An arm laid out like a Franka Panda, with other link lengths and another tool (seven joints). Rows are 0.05 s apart.
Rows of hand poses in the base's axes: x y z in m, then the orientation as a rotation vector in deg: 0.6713 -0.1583 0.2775 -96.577 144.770 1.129; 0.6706 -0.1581 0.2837 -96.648 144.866 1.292; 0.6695 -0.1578 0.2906 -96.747 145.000 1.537; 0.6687 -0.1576 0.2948 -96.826 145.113 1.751; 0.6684 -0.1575 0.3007 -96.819 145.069 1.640; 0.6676 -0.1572 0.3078 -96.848 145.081 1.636; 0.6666 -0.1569 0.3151 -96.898 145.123 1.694; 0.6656 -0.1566 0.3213 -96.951 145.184 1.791; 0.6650 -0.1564 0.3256 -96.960 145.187 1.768; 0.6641 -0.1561 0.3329 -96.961 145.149 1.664; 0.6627 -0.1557 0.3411 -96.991 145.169 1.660; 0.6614 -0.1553 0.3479 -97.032 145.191 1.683; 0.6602 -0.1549 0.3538 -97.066 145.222 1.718; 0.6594 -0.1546 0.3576 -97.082 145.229 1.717; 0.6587 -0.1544 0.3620 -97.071 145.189 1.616; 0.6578 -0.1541 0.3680 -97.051 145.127 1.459; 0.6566 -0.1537 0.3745 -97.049 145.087 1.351; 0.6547 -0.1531 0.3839 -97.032 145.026 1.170
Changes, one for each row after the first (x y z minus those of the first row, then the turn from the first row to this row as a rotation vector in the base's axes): -0.0007 0.0002 0.0062 0.022 0.159 0.010; -0.0018 0.0005 0.0131 0.061 0.388 0.025; -0.0026 0.0007 0.0173 0.099 0.581 0.035; -0.0029 0.0008 0.0232 0.062 0.506 0.043; -0.0037 0.0011 0.0303 0.044 0.526 0.055; -0.0047 0.0014 0.0376 0.040 0.599 0.069; -0.0057 0.0017 0.0438 0.047 0.701 0.079; -0.0063 0.0019 0.0481 0.030 0.699 0.082; -0.0072 0.0022 0.0554 -0.009 0.634 0.093; -0.0086 0.0026 0.0636 -0.030 0.660 0.102; -0.0099 0.0030 0.0704 -0.041 0.702 0.118; -0.0111 0.0034 0.0763 -0.048 0.751 0.126; -0.0119 0.0037 0.0801 -0.057 0.763 0.132; -0.0126 0.0039 0.0845 -0.089 0.693 0.137; -0.0135 0.0042 0.0905 -0.140 0.582 0.143; -0.0147 0.0046 0.0970 -0.179 0.513 0.153; -0.0166 0.0052 0.1064 -0.244 0.396 0.159
